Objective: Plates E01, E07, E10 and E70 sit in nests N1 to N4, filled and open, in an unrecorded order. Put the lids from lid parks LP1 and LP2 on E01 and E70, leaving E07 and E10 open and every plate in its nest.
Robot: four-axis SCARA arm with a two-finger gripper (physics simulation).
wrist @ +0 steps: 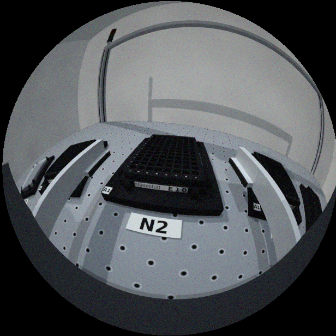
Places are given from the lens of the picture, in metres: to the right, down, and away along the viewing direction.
plate E70 [274, 168]: 0.18, 0.00, 0.12
nest n2 [210, 203]: 0.04, 0.03, 0.09
n2 sign [163, 227]: -0.01, 0.05, 0.08
The marked spots on the n2 sign and the plate E70 are 0.20 m apart.
